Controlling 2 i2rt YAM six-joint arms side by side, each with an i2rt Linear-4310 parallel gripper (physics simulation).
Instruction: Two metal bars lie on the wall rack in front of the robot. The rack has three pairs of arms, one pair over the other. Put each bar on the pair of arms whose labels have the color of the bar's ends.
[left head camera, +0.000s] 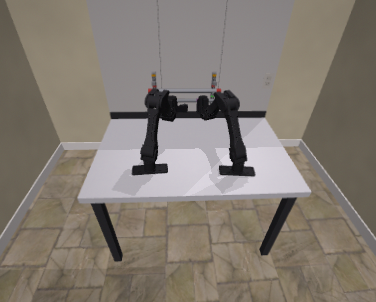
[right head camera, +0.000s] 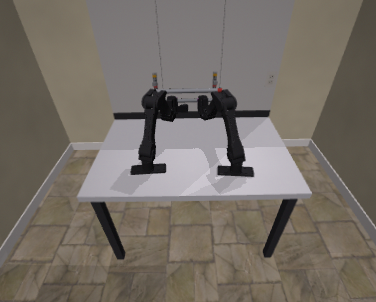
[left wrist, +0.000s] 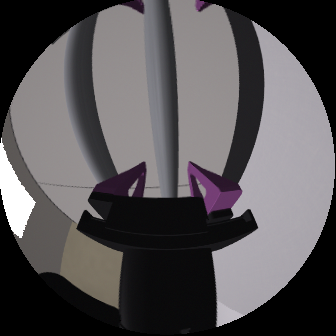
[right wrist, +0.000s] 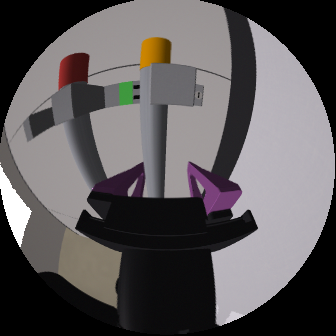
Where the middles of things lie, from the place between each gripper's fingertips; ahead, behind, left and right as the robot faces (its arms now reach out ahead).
The orange-ended bar (right wrist: 153, 117) is 10 mm behind my right hand, 120 mm to the left of it and 20 mm above it. Round my right hand: red-ended bar (right wrist: 78, 131): 20 mm behind, 110 mm to the left, 90 mm above.
The orange-ended bar is 90 mm to the right of my left hand. Also, from my left hand: red-ended bar (90 mm to the right, 80 mm above, 10 mm behind).
